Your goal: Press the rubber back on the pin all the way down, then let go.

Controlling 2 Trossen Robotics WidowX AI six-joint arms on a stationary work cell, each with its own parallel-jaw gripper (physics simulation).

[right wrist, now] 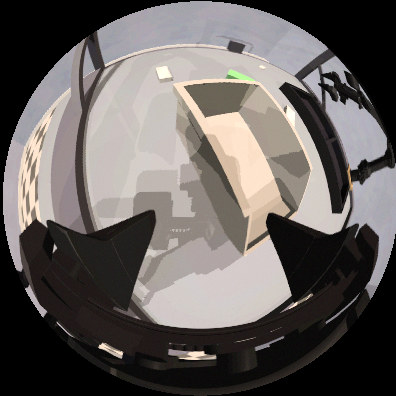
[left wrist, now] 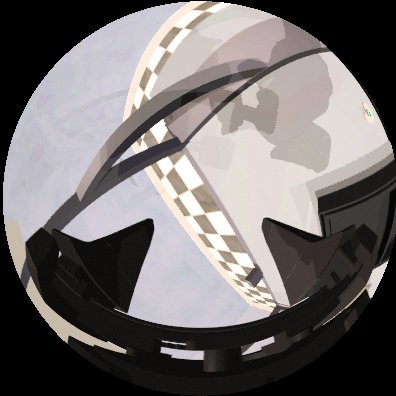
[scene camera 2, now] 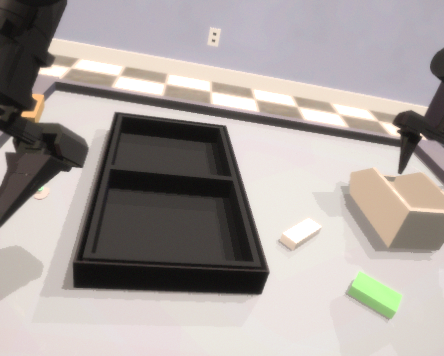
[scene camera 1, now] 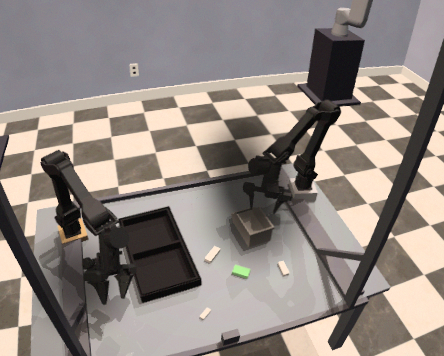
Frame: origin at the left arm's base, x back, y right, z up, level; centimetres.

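Seen in the pictures: left gripper, between the fingertips: (left wrist: 209, 224) (scene camera 1: 113, 301); right gripper, between the fingertips: (right wrist: 213, 217) (scene camera 2: 423, 186); left arm's base, origin of its link: (right wrist: 350, 175) (scene camera 1: 72, 230); right arm's base, origin of its link: (scene camera 1: 303, 185).
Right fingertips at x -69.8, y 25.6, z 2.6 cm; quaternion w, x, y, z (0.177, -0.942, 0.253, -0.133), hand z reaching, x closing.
Offsets run from my right fingertips to a thing's middle.
A small round pinkish piece with a green spot @(dy -2.7, dx +61.4, dz -4.5 cm) (scene camera 2: 41, 192) (left wrist: 368, 113) lies on the table left of the black tray. It may be the pin with its rubber back, but it is too small to tell how far the back is pressed down. My left gripper (scene camera 1: 114, 299) (left wrist: 209, 224) is open and empty, above the table at the tray's left; the piece shows at the right edge of the left wrist view. My right gripper (scene camera 1: 264, 209) (right wrist: 213, 217) is open and empty above the back edge of the tan box, far from the piece.
The black tray @(dy -2.9, dx +43.1, dz -3.1 cm) (scene camera 1: 170, 291) (scene camera 2: 170, 277) has two compartments. The open tan box @(dy +2.4, dx +6.4, dz -1.4 cm) (scene camera 1: 245, 235) (scene camera 2: 380, 205) (right wrist: 245, 145) stands at the right. A green block @(dy +18.5, dx +20.1, dz -4.3 cm) (scene camera 1: 241, 271) (scene camera 2: 375, 295) and several pale blocks lie about; one pale block @(dy +7.0, dx +25.4, dz -4.3 cm) (scene camera 1: 212, 254) (scene camera 2: 301, 233) lies between tray and box.
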